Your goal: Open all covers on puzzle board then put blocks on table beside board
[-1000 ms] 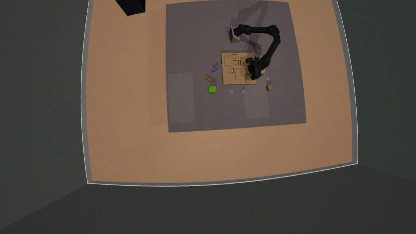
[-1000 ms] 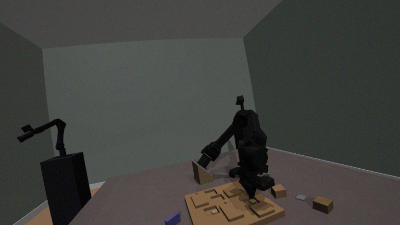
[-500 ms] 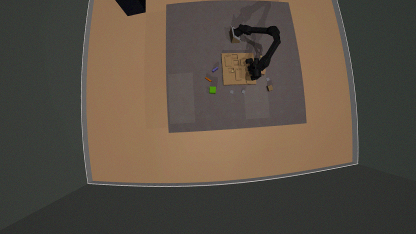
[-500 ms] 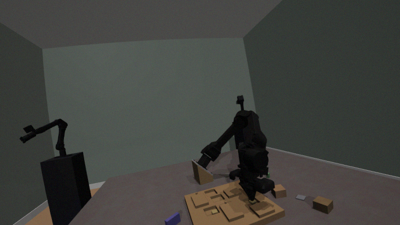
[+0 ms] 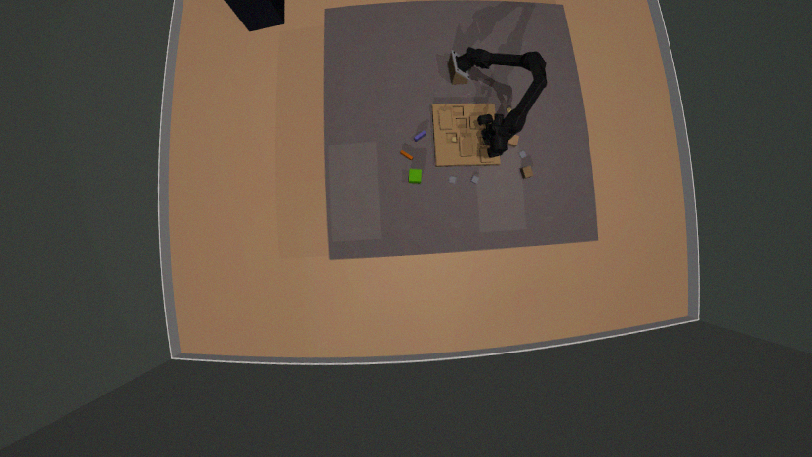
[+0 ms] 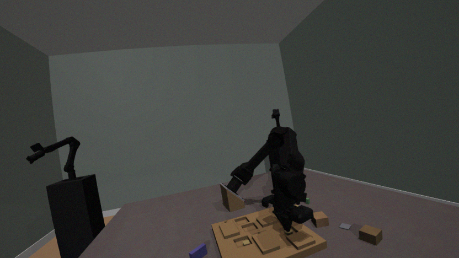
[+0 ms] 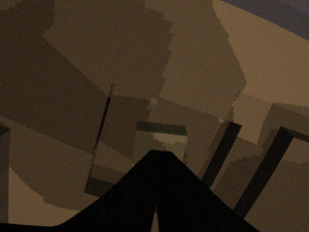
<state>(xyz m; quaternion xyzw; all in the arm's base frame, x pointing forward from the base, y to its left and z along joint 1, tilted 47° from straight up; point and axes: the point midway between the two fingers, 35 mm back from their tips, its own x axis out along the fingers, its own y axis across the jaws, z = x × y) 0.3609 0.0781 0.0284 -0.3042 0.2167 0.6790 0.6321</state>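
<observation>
Right now the purple piece is 60 mm behind my gripper tip and 290 mm to the right of it. From my gripper tip the other things lie so: orange stick 30 mm ahead, 360 mm to the right, 10 mm below; then green cube 130 mm ahead, 340 mm to the right, 10 mm above; then tiny green piece 150 mm behind, 220 mm to the left, 10 mm below.
</observation>
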